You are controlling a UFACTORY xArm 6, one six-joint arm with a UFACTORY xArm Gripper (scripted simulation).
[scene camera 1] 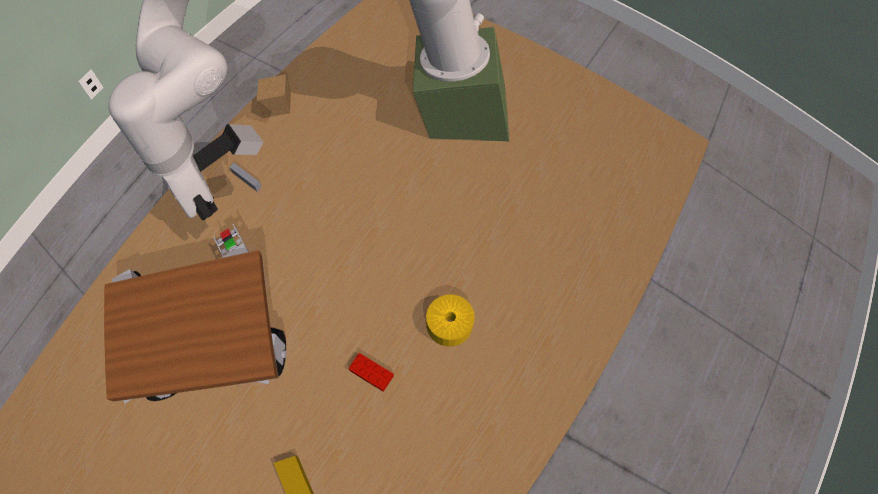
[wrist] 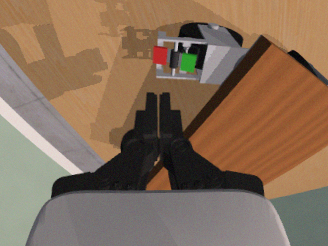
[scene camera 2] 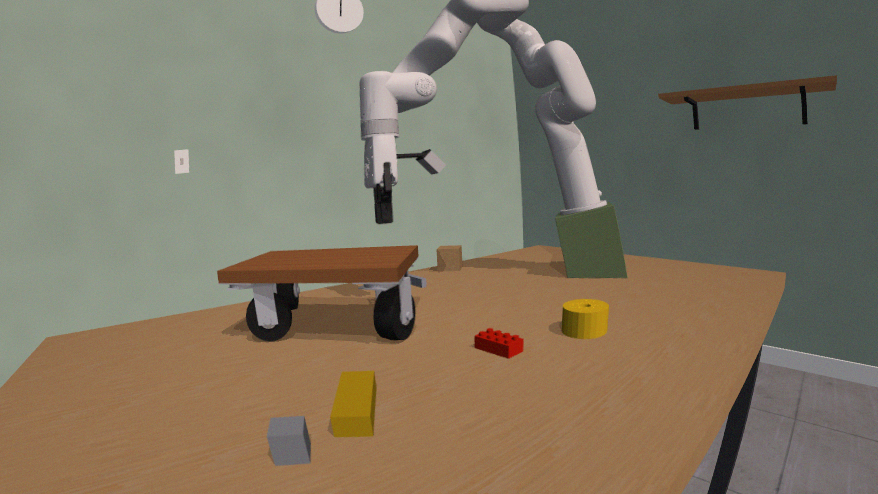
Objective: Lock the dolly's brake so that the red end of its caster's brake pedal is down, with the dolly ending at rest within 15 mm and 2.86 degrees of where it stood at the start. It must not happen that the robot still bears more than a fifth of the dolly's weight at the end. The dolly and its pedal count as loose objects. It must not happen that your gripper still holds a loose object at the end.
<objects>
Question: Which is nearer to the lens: the grey cube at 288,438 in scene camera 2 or the red toy brick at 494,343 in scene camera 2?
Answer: The grey cube.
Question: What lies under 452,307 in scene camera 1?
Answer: A yellow cylinder.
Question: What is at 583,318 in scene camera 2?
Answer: A yellow cylinder.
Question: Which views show the red toy brick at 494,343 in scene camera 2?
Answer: Scene camera 1 and scene camera 2 only.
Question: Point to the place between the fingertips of my gripper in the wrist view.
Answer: At 158,107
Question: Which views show the grey cube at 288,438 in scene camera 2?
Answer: Scene camera 2 only.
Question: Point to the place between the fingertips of my gripper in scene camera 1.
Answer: At 208,212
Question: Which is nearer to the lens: the brown cube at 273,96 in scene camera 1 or the red toy brick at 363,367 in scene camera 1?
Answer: The red toy brick.
</objects>
